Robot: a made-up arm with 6 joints. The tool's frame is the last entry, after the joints. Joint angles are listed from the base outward.
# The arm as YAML. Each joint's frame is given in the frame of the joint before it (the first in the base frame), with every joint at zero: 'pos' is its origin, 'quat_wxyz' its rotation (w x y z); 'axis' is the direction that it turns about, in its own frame. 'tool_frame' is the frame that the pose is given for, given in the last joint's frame.
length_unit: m
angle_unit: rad
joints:
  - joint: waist
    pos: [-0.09, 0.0, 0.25]
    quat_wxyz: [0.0, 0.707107, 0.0, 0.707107]
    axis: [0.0, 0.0, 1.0]
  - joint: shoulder
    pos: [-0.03, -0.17, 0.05]
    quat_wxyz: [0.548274, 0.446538, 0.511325, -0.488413]
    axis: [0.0, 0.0, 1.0]
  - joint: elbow
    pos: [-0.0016, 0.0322, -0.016]
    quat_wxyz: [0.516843, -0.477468, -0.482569, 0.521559]
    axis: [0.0, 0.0, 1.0]
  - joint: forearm
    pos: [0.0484, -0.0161, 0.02]
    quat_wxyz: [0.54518, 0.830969, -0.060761, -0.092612]
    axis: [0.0, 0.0, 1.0]
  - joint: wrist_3
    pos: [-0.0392, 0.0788, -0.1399]
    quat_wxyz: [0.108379, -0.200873, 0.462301, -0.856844]
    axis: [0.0, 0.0, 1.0]
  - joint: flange
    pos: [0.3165, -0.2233, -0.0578]
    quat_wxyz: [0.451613, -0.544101, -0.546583, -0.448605]
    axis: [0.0, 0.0, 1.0]
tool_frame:
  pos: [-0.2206, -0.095, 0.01]
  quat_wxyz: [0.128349, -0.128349, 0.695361, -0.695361]
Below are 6 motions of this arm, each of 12 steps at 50 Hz.
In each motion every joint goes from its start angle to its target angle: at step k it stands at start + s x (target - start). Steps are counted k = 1, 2, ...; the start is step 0. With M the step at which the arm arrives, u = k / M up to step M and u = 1 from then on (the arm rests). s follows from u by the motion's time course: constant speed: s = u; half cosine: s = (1 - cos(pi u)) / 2; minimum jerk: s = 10 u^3 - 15 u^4 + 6 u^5.
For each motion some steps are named. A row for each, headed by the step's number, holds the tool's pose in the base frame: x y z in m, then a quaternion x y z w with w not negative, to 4 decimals.
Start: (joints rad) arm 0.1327 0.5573 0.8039 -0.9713 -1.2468 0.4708
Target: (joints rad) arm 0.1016 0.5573 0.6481 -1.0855 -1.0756 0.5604
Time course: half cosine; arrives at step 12
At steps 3, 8, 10, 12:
3: 0.3440 -0.1534 0.3648 0.7570 -0.3080 -0.5281 0.2307
8: 0.3364 -0.1168 0.4108 0.7279 -0.3581 -0.5061 0.2928
10: 0.3336 -0.1045 0.4234 0.7181 -0.3737 -0.4984 0.3102
12: 0.3325 -0.0999 0.4278 0.7144 -0.3794 -0.4955 0.3165

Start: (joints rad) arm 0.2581 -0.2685 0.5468 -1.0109 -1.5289 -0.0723
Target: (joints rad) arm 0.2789 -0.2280 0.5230 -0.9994 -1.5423 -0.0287
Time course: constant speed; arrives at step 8
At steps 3, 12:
3: 0.0587 -0.2421 0.7200 0.9051 -0.4105 0.0664 0.0884
12: 0.0751 -0.2441 0.7116 0.9095 -0.4045 0.0421 0.0862

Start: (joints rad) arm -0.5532 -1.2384 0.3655 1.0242 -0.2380 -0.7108
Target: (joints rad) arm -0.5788 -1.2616 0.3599 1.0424 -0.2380 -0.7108
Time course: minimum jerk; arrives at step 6
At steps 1, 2, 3, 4, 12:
1: 0.3579 0.0314 -0.1440 -0.1762 0.1509 -0.1189 0.9654
2: 0.3582 0.0285 -0.1433 -0.1787 0.1497 -0.1203 0.9650
3: 0.3587 0.0237 -0.1422 -0.1829 0.1477 -0.1224 0.9642
4: 0.3592 0.0189 -0.1410 -0.1871 0.1457 -0.1246 0.9635
12: 0.3596 0.0154 -0.1401 -0.1900 0.1442 -0.1262 0.9629

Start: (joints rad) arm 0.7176 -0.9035 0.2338 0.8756 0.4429 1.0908
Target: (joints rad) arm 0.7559 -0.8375 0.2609 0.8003 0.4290 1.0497
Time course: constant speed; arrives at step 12
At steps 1, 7, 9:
1: 0.1006 0.2156 0.2268 0.0794 -0.4913 -0.0595 0.8653
7: 0.1087 0.2205 0.2367 0.1030 -0.4889 -0.0636 0.8639
9: 0.1114 0.2221 0.2401 0.1110 -0.4879 -0.0650 0.8634

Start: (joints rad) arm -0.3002 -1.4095 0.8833 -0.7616 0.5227 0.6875
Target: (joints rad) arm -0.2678 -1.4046 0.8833 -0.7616 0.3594 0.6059
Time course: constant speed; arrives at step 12
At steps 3, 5, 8, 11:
3: -0.0877 0.3084 0.5358 0.2127 -0.9389 0.1389 0.2321
5: -0.0933 0.3073 0.5404 0.2251 -0.9348 0.1410 0.2359
8: -0.1017 0.3054 0.5472 0.2435 -0.9282 0.1444 0.2413
11: -0.1101 0.3032 0.5539 0.2618 -0.9213 0.1481 0.2464

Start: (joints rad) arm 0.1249 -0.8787 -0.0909 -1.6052 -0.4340 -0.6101
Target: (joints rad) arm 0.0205 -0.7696 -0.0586 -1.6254 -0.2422 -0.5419
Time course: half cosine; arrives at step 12
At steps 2, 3, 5, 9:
2: -0.2010 0.4324 0.7983 0.1921 -0.7339 0.3421 0.5544
3: -0.1929 0.4333 0.7983 0.1909 -0.7335 0.3384 0.5577
5: -0.1700 0.4356 0.7977 0.1868 -0.7324 0.3277 0.5669
9: -0.1200 0.4402 0.7935 0.1755 -0.7297 0.3047 0.5865

